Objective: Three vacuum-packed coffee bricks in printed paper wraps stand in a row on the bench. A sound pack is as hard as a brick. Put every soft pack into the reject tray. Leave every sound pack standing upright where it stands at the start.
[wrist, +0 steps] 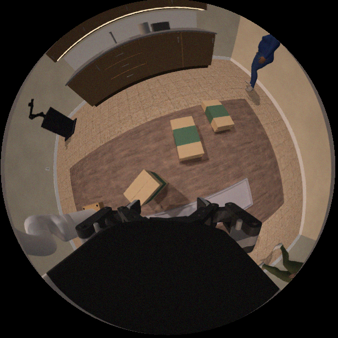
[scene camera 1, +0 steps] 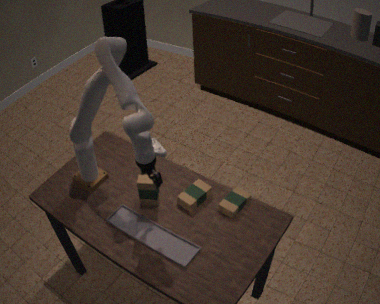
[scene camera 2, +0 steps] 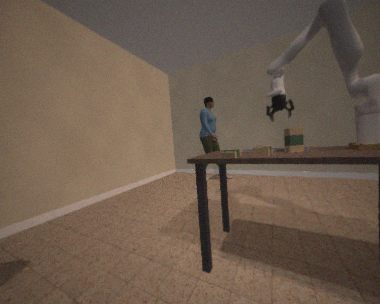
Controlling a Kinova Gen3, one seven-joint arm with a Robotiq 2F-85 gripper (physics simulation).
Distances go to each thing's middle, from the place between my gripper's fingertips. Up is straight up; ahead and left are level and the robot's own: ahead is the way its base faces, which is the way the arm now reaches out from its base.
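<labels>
There is the grey reject tray (scene camera 1: 181, 251), which I find 22 cm below my hand, 7 cm ahead of it and 11 cm to the right of it.
</labels>
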